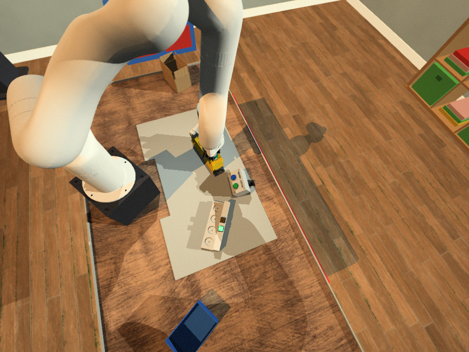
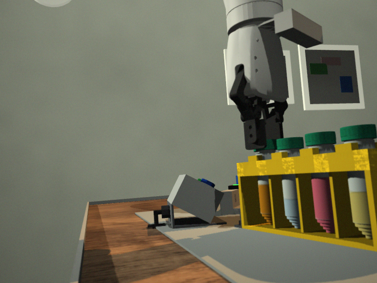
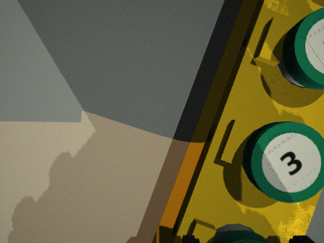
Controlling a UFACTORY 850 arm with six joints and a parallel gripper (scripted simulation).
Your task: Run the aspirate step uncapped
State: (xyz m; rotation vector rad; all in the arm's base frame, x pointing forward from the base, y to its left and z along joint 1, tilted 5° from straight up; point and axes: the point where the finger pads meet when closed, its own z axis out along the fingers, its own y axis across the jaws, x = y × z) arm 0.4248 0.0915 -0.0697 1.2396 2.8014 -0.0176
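Now: hand 1 cm above the green cap. The rest, counted from my hand: blue cycle key: 11 cm to the right, 7 cm ahead, 6 cm below; grey key housing: 13 cm to the right, 9 cm ahead, 8 cm below; green key: 15 cm to the right, 7 cm ahead, 6 cm below.
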